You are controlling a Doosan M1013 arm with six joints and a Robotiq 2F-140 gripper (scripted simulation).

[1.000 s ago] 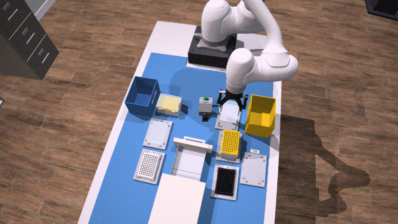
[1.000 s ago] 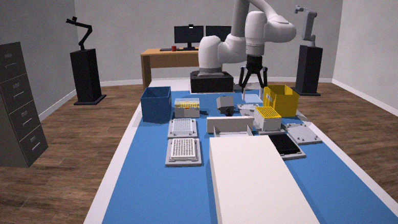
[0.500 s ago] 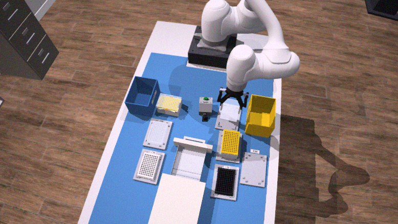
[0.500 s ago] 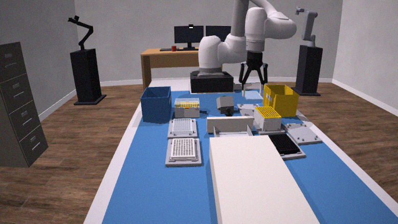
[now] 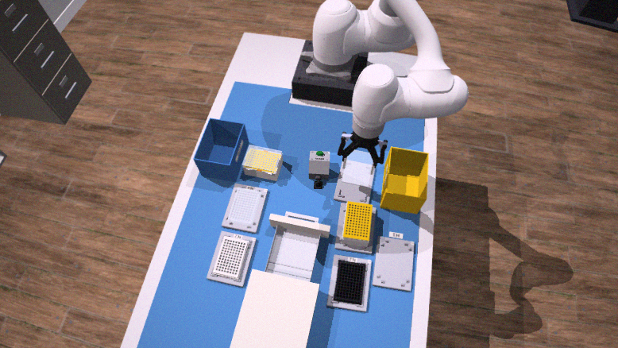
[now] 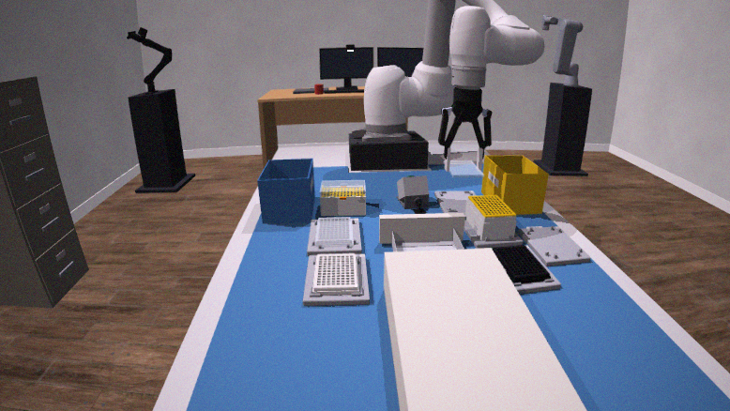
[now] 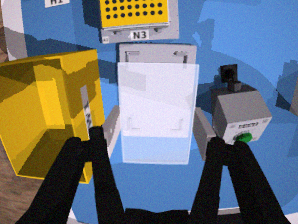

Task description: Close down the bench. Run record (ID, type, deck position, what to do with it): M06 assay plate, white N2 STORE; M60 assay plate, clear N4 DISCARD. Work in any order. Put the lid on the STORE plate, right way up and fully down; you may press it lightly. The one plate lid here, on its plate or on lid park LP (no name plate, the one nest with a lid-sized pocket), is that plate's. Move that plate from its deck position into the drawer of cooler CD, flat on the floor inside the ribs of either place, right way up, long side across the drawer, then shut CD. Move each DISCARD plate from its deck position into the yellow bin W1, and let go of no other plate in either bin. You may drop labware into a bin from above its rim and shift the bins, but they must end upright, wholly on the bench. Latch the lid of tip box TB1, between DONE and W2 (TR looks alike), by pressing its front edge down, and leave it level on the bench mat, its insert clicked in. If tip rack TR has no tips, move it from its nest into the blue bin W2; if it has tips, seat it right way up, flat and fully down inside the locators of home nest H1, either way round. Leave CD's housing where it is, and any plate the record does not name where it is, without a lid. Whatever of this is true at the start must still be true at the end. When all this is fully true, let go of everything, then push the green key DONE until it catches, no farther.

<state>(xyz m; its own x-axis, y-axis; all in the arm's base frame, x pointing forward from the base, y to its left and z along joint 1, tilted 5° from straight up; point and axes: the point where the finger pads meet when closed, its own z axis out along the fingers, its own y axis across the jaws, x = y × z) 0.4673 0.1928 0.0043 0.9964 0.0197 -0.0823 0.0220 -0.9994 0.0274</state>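
Now: the white plate M06 370 mm ahead of my hand, 330 mm to the right of it and 110 mm below it. Also, from my hand: green key DONE (50 mm behind, 140 mm to the right, 70 mm below); then lid park nest (130 mm below); then clear plate lid (20 mm below).
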